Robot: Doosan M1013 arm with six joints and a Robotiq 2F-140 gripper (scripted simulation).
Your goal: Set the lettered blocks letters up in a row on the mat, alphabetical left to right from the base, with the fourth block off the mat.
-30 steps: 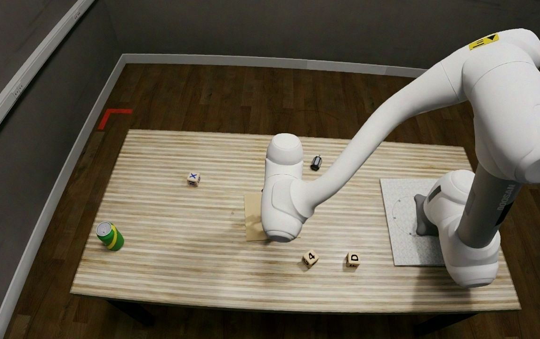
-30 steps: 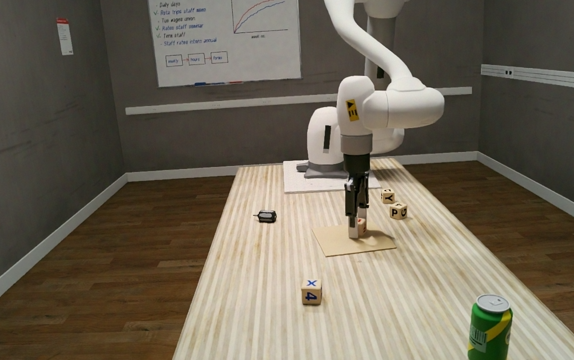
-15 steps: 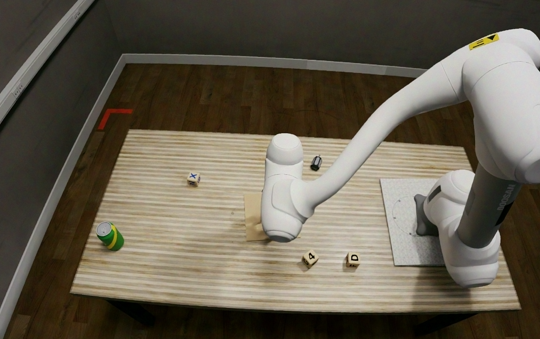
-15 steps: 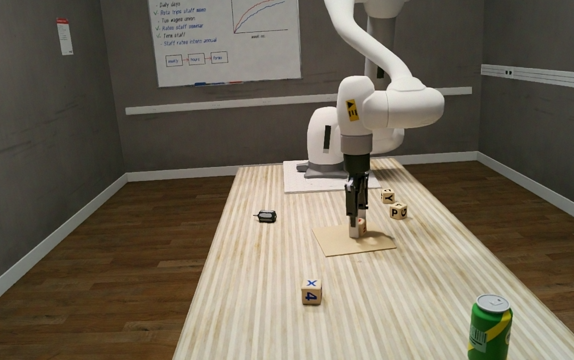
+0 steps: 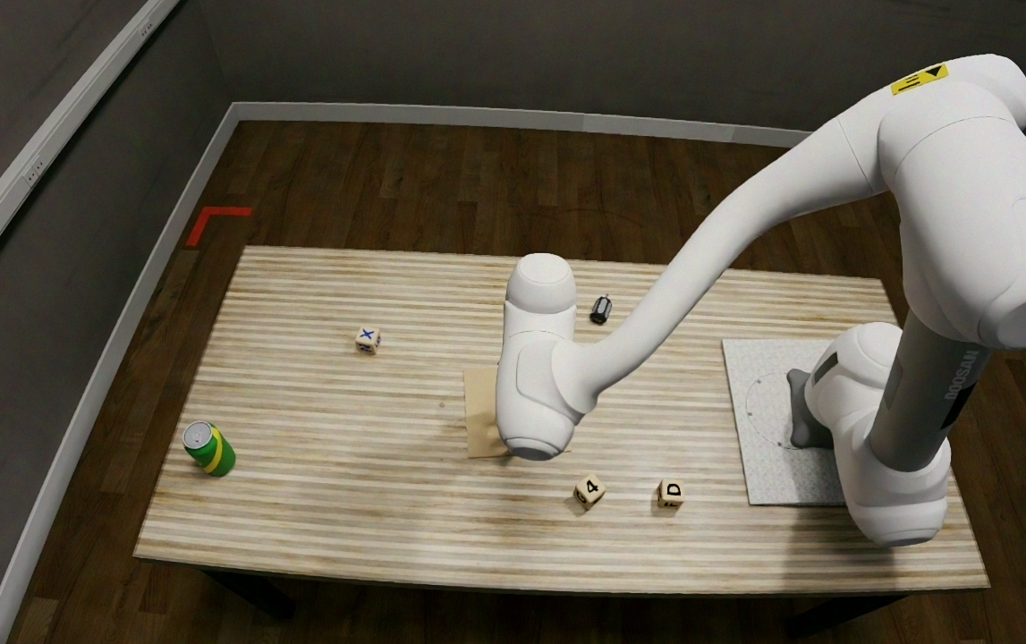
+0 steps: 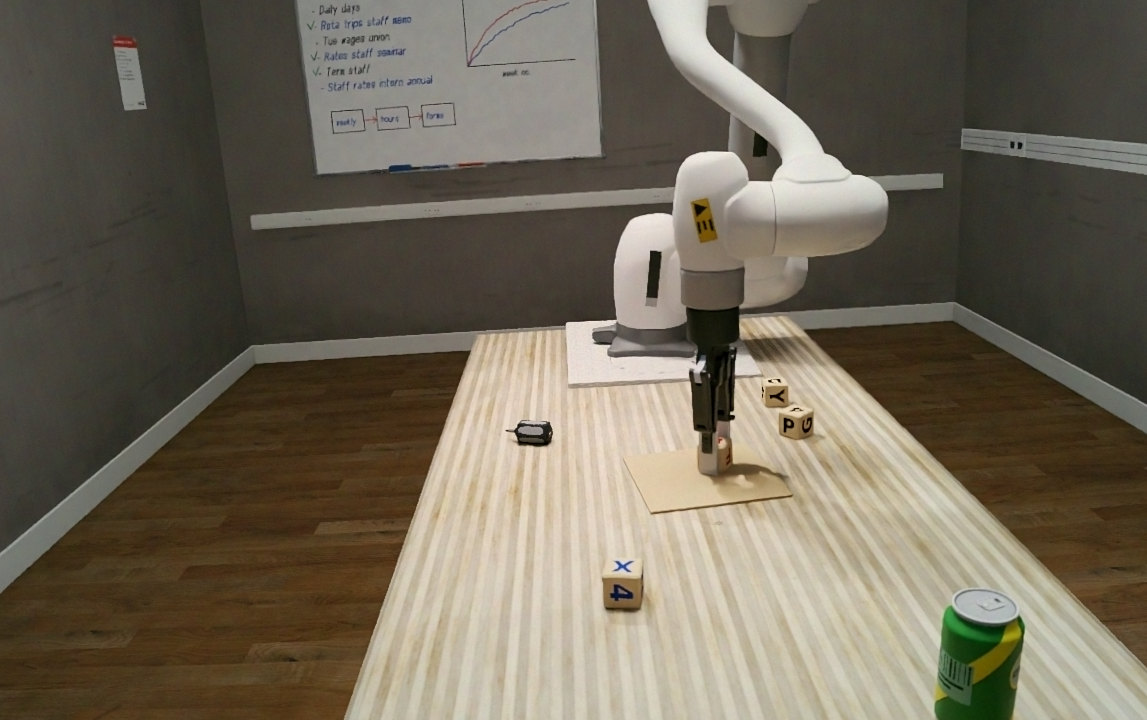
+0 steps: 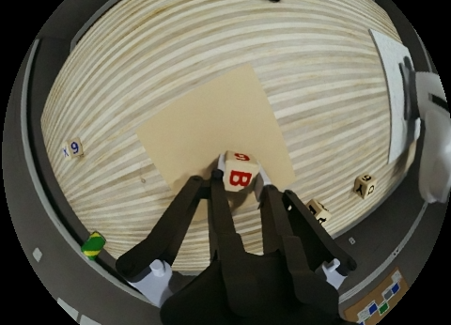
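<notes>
The tan mat lies 30 mm ahead of my hand, 20 mm to the right of it and 30 mm below it. Also, from my hand: black object (120 mm behind, 300 mm to the right, 20 mm below).
</notes>
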